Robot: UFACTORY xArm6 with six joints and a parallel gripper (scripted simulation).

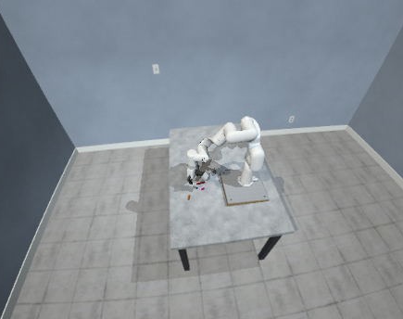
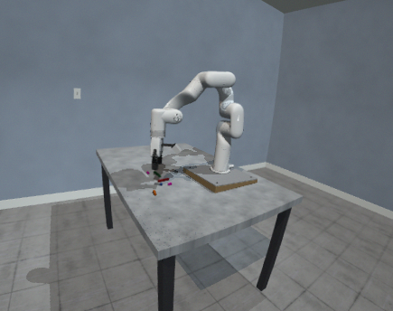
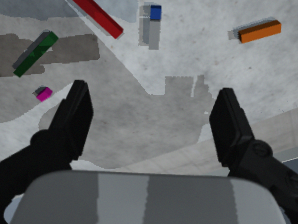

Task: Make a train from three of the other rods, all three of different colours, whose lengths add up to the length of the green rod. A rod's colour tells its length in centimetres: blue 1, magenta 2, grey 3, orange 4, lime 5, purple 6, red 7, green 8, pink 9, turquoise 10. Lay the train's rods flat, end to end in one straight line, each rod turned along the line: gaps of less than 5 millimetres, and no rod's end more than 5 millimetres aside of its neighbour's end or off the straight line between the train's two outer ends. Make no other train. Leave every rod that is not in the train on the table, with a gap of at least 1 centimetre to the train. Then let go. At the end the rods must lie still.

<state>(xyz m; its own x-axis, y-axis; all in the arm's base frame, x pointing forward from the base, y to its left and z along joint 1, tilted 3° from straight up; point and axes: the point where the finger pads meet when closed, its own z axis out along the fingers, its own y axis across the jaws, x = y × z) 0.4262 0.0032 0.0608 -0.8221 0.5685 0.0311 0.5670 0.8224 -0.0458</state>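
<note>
The orange rod is 50 mm ahead of my hand, 100 mm to the left of it and 110 mm below it. Also, from my hand: red rod: 60 mm behind, 40 mm to the right, 110 mm below; then blue rod: 20 mm behind, 10 mm to the left, 110 mm below; then grey rod: 110 mm below.
</note>
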